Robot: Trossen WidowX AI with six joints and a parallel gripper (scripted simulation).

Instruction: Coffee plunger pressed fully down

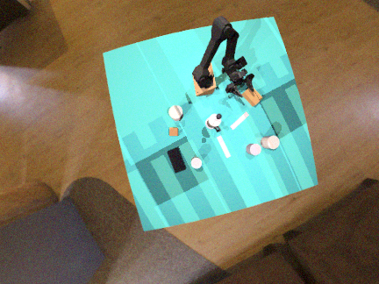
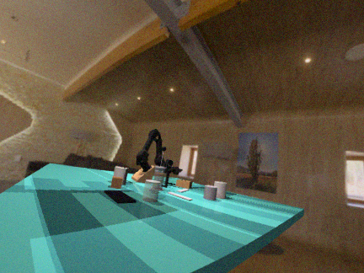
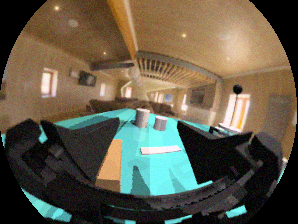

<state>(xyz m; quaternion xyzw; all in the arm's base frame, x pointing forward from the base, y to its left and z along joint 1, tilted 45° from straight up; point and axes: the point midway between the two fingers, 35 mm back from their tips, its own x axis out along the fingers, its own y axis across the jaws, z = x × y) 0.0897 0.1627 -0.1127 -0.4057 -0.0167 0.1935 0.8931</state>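
The coffee press lies 210 mm to the right of my gripper tip, 130 mm ahead of it and 10 mm below it. The rest, counted from my gripper tip: small tan cube (460 mm to the right, 130 mm ahead, 110 mm below).
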